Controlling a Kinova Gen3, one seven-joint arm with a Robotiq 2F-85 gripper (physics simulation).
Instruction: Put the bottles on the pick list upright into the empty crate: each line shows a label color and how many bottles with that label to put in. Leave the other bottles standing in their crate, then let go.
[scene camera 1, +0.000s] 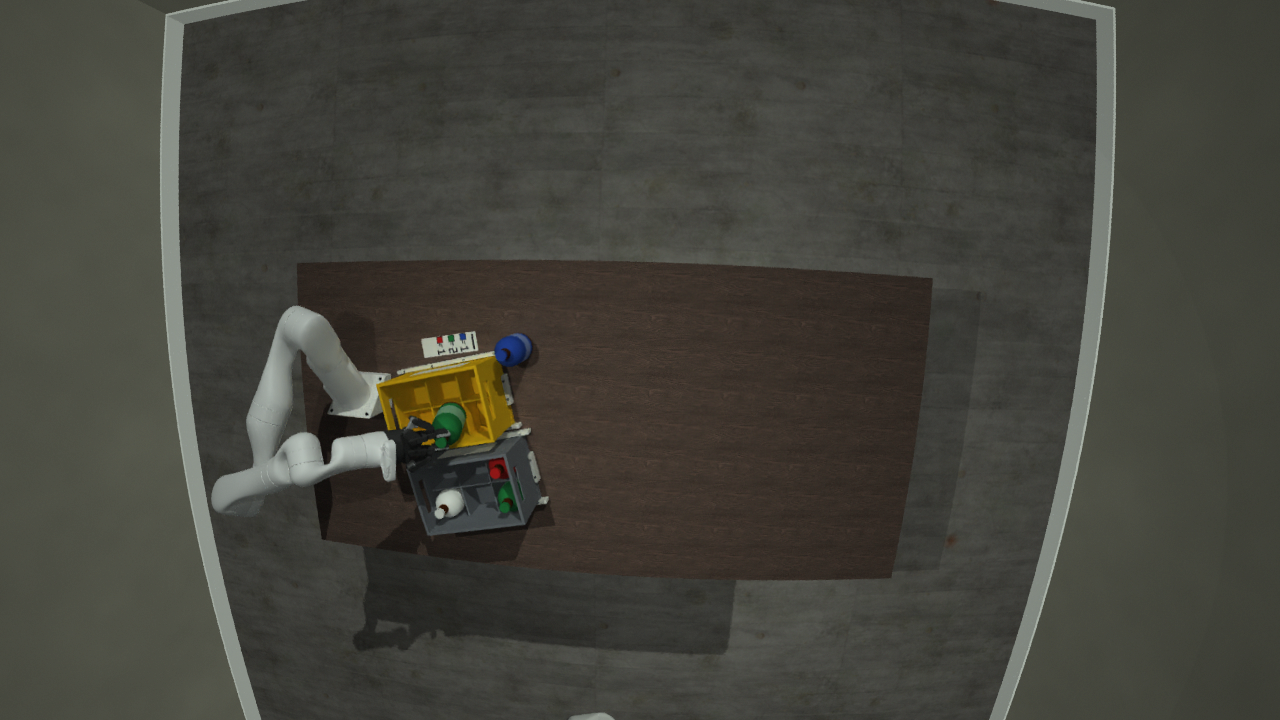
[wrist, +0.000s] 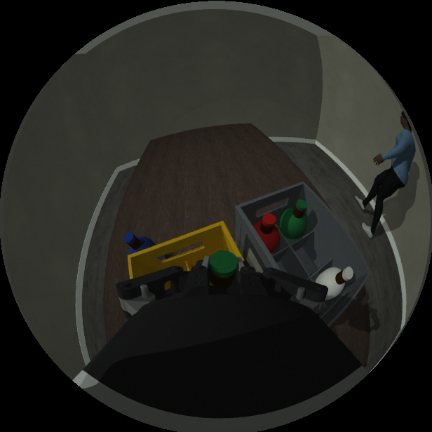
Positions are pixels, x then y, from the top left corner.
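My gripper is visible to me in scene camera 1 as well as in the wrist view, and on the gripper (wrist: 194, 282) and (scene camera 1: 419, 440) are the same spot. Scene camera 1 and the wrist view also show a white bottle; on the white bottle, (wrist: 334, 278) is the same spot as (scene camera 1: 445, 504). Then there is a green bottle, which I find in scene camera 1 (451, 416) and in the wrist view (222, 262).
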